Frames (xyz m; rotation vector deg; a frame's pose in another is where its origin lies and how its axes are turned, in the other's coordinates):
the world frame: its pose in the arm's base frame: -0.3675 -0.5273 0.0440 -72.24 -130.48 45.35
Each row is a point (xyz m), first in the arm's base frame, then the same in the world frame.
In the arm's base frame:
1: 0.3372 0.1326 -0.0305
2: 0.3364 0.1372 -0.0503
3: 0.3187 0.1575 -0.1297
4: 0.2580 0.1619 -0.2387
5: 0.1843 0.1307 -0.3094
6: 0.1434 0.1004 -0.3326
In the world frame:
1: 0.2080 0.7699 -0.5492
2: 0.2107 0.7843 -0.5351
3: 0.2304 0.8340 -0.4705
4: 0.2555 0.8695 -0.3535
5: 0.2597 0.8565 -0.2475
6: 0.2522 0.8333 -0.1972

